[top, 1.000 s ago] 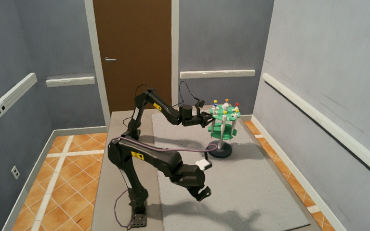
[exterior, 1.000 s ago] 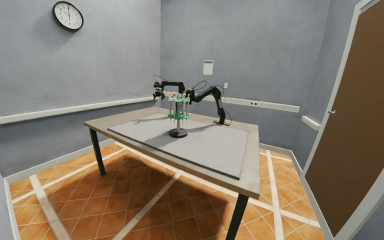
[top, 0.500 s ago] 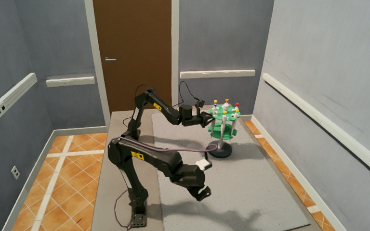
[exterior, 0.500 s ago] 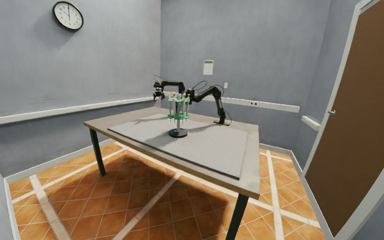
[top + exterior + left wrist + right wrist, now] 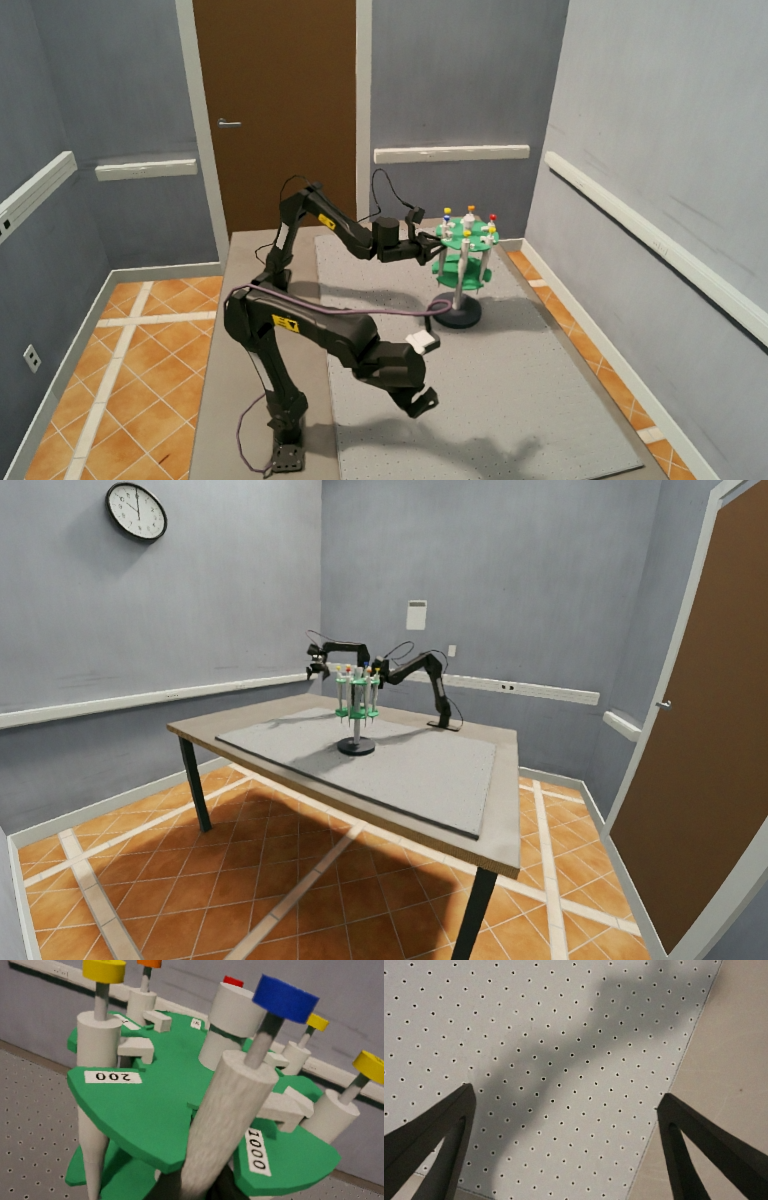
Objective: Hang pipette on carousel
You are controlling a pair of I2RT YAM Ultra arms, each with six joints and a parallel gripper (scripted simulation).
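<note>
The pipette lies 1 cm to the right of my left hand and 3 cm below it.
</note>
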